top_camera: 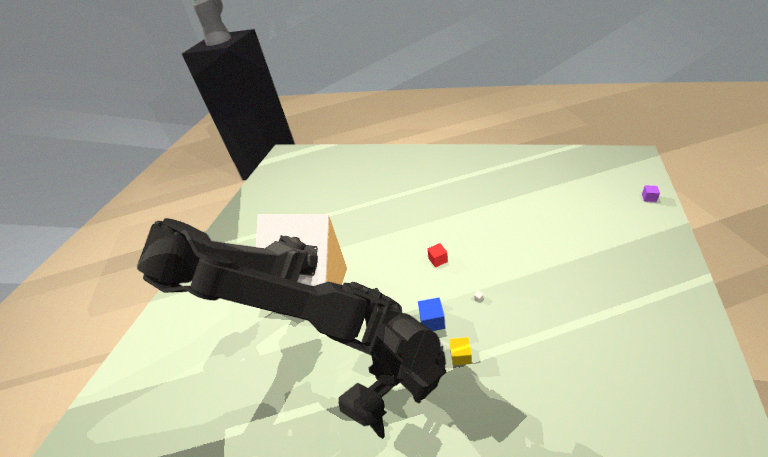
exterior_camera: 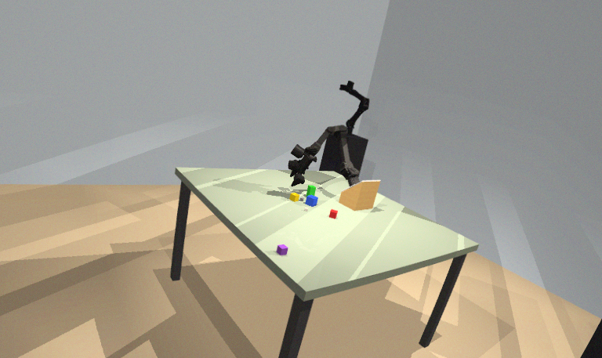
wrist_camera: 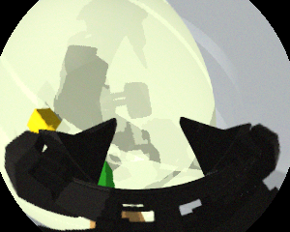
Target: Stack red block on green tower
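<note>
Right now the yellow block is 8 cm ahead of my gripper tip, 15 cm to the left of it and 4 cm below it. From my gripper tip the other things lie so: blue block: 1 cm ahead, 23 cm to the left, 3 cm below; then tiny grey piece: 3 cm ahead, 17 cm to the left, 5 cm below; then tiny white piece: 11 cm ahead, 30 cm to the left, 5 cm below.
</note>
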